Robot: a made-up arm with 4 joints. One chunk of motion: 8 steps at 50 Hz.
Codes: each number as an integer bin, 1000 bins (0 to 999) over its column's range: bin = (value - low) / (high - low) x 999, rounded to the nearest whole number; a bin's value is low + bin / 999 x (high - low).
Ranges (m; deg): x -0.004..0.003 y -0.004..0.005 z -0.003..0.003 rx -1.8..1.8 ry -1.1..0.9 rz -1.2..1
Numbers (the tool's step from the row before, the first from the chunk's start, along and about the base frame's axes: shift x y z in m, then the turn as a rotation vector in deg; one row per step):
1: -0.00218 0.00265 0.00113 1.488 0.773 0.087
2: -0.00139 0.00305 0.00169 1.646 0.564 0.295
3: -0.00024 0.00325 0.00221 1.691 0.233 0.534
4: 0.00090 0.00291 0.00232 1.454 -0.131 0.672
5: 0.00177 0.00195 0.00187 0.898 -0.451 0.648
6: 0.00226 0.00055 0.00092 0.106 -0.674 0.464
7: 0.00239 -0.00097 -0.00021 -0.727 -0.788 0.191
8: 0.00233 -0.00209 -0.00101 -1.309 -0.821 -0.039
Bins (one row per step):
1: 260 738 688 912 936 584
2: 372 783 781 956 831 679
3: 537 805 867 969 666 787
4: 699 767 886 903 484 850
5: 823 660 811 749 324 839
6: 893 505 653 529 213 756
7: 912 336 465 298 156 632
8: 903 212 331 136 139 527

